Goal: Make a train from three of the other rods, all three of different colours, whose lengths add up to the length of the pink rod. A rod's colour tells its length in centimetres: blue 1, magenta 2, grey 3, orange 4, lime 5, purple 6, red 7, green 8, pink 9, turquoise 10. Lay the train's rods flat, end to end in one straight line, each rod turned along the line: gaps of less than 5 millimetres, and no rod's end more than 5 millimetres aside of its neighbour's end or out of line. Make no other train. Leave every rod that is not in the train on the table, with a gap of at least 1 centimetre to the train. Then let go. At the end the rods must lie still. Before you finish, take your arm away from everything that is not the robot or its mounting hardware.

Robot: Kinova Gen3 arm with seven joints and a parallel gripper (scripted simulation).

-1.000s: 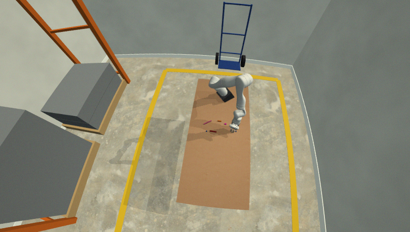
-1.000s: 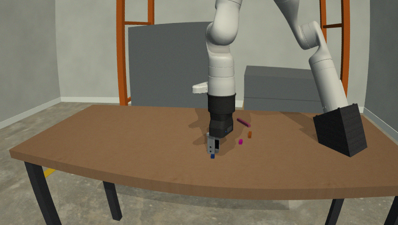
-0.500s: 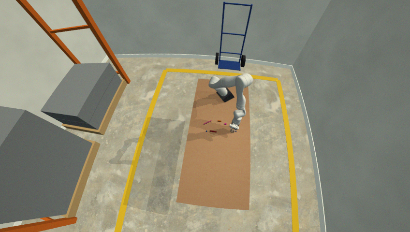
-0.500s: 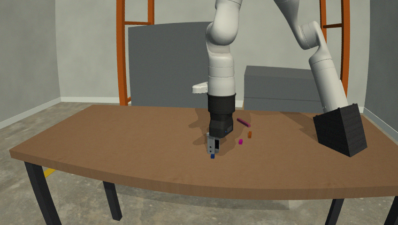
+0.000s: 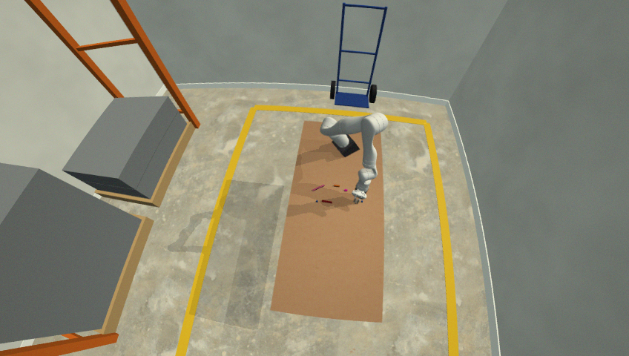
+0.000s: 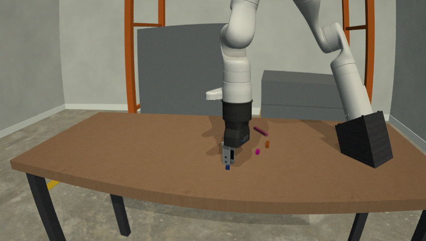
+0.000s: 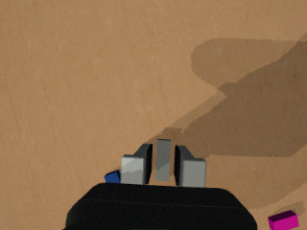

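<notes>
My hand is 10 mm above the grey rod. Round my hand: red rod 200 mm to the right, 10 mm below, 10 mm ahead; then orange rod 130 mm to the right, 110 mm behind, 10 mm below; then magenta rod 80 mm behind, 70 mm to the right, 10 mm below.
</notes>
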